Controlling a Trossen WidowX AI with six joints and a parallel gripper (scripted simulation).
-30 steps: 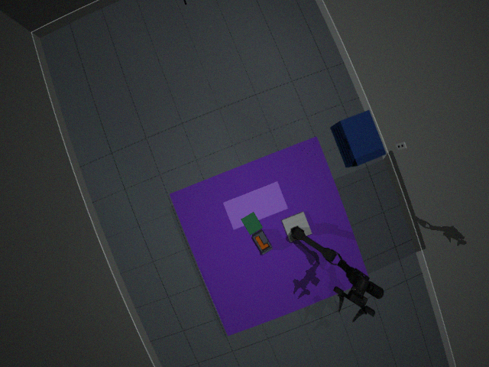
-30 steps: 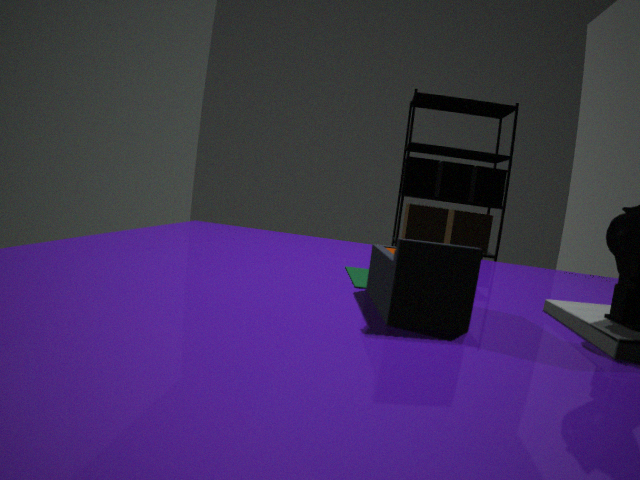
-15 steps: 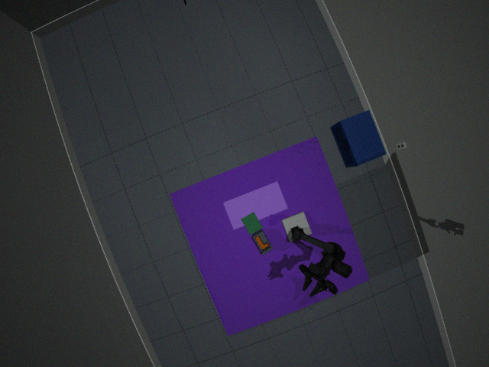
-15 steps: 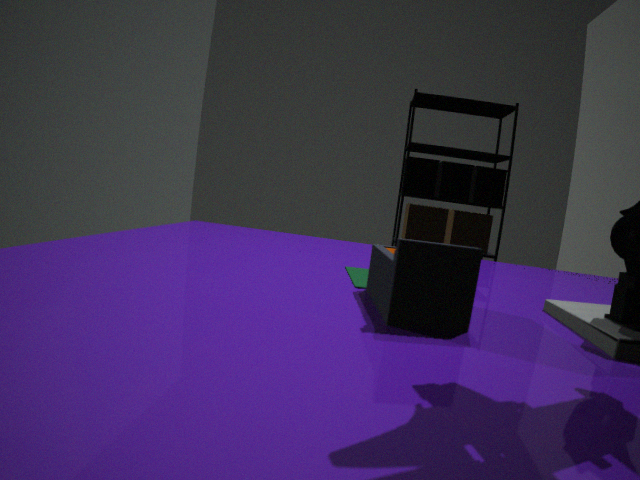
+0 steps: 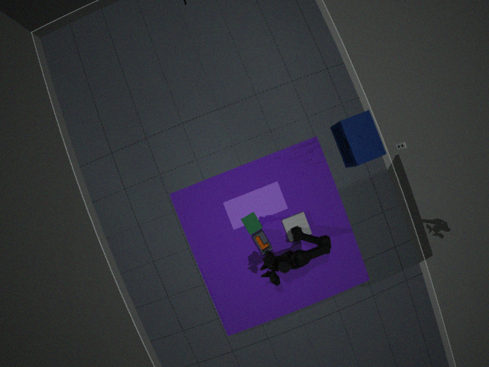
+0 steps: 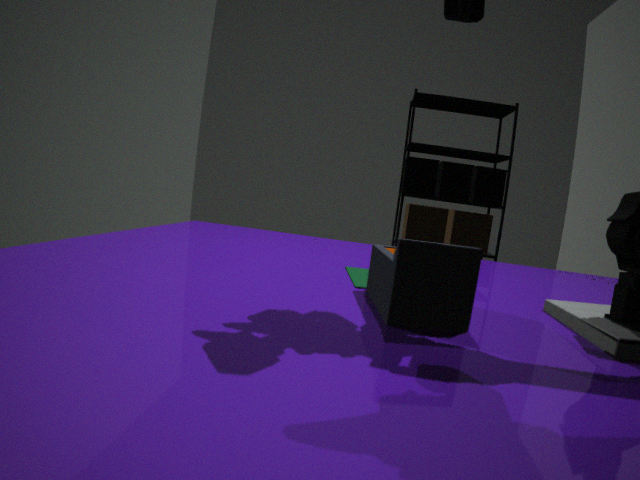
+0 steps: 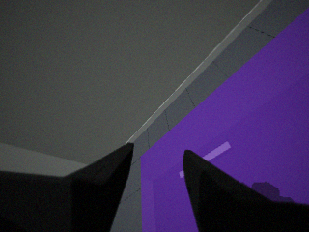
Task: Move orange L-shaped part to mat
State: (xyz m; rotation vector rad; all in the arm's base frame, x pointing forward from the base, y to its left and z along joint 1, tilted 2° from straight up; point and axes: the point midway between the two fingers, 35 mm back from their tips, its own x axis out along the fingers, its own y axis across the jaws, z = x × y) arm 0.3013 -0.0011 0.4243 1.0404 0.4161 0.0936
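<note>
Right now my gripper tip is 38 cm above the orange L-shaped part, 6 cm past it and 2 cm to the left of it. The rest, counted from my gripper tip: green mat 44 cm below, 19 cm to the right, 4 cm behind.
</note>
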